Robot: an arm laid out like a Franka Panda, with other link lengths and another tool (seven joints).
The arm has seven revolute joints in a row. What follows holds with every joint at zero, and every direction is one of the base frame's.
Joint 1 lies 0.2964 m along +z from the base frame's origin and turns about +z.
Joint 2 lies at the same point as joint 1 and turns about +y.
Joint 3 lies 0.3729 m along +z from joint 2 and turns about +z.
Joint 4 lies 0.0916 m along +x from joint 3 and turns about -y.
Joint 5 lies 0.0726 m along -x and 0.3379 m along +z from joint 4 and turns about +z.
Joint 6 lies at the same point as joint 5 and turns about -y.
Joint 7 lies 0.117 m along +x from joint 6 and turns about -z.
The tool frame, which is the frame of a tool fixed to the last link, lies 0.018 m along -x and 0.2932 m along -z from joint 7; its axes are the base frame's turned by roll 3.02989, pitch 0 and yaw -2.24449 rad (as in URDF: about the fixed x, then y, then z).
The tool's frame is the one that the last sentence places.
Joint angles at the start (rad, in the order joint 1, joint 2, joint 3, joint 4, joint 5, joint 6, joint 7):
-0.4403, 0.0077, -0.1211, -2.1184, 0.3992, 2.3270, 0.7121
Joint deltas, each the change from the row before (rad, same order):
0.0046, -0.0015, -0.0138, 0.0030, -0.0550, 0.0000, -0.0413
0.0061, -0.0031, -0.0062, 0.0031, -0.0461, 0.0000, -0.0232
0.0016, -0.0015, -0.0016, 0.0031, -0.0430, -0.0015, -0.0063
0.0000, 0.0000, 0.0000, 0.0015, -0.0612, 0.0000, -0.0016
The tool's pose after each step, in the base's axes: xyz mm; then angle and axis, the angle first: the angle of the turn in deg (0 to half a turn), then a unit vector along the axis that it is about. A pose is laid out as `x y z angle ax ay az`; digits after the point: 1 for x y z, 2 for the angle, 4 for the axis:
525.5 -267.5 298.0 161.51 0.2653 0.9539 0.1403
521.6 -272.7 299.1 162.01 0.2406 0.9630 0.1213
518.1 -277.3 299.4 162.67 0.2249 0.9687 0.1050
512.9 -283.9 297.9 163.79 0.2065 0.9750 0.0822

